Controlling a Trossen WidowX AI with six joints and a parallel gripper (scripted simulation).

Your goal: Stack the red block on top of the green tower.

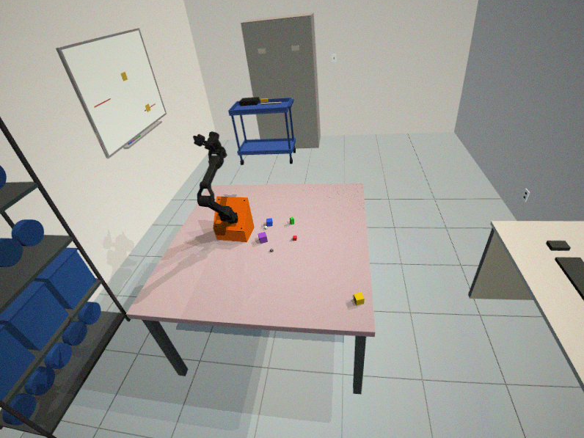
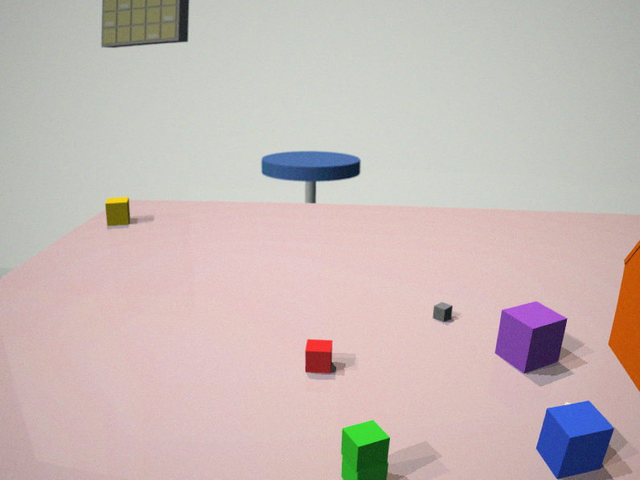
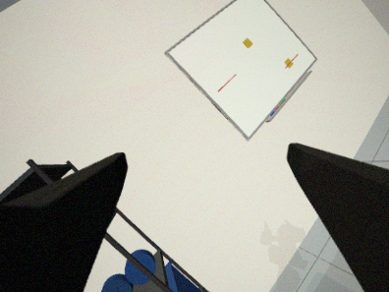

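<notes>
The red block is 53 cm ahead of my gripper tip, 21 cm to the right of it and 63 cm below it. The rest, counted from my gripper tip: purple cube (32 cm ahead, 21 cm to the right, 62 cm below); then blue cube (35 cm ahead, 5 cm to the right, 62 cm below); then small dark cube (39 cm ahead, 31 cm to the right, 64 cm below).
</notes>
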